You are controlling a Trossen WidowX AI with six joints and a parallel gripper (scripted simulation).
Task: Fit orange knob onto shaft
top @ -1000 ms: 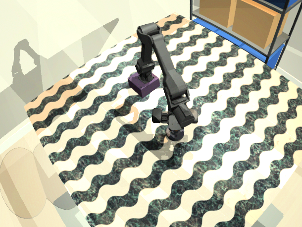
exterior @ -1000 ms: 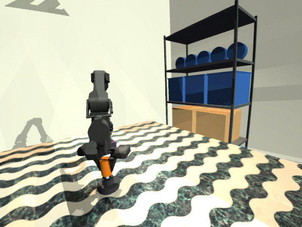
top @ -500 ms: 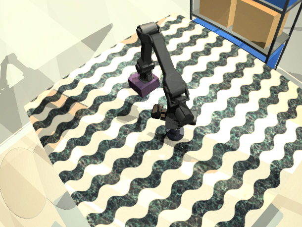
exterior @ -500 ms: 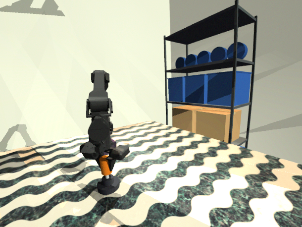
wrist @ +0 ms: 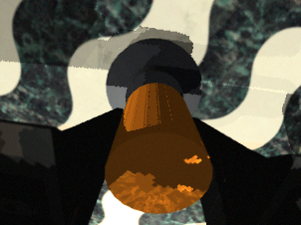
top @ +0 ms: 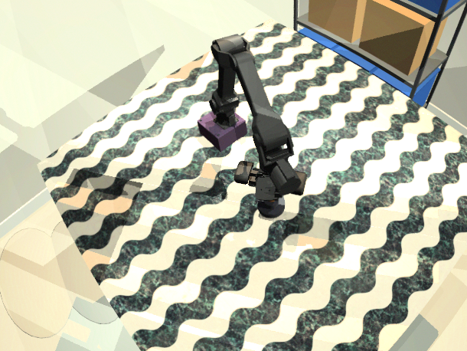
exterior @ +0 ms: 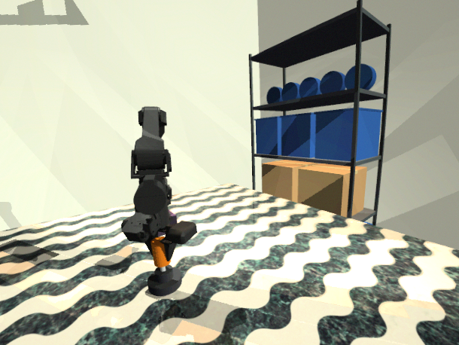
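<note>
Right now my gripper tip is 30 mm below the orange knob. The rest, counted from my gripper tip: round grey pedestal (40 mm below).
</note>
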